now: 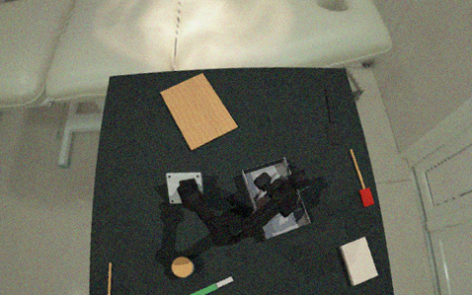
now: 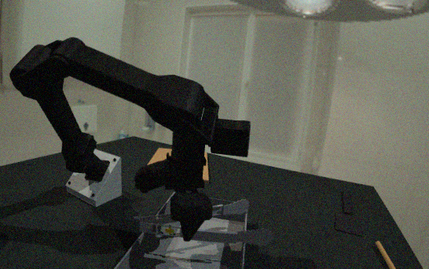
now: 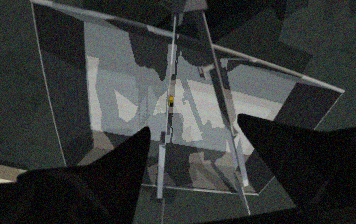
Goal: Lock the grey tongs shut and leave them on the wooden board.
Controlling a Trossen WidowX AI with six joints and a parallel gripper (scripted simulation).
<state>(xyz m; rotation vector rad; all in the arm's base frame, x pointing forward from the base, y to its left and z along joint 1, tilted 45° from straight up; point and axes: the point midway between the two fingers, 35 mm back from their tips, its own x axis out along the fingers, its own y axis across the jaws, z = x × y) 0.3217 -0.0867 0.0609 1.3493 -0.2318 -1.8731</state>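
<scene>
The roasting tin is 40 mm below my gripper tip, 20 mm ahead of it and 10 mm to the left of it. Also, from my gripper tip: white block: 330 mm to the right, 330 mm ahead, 50 mm below; then red-headed spatula: 450 mm ahead, 60 mm below, 10 mm to the left; then yellow disc: 450 mm to the right, 60 mm below, 50 mm behind.
</scene>
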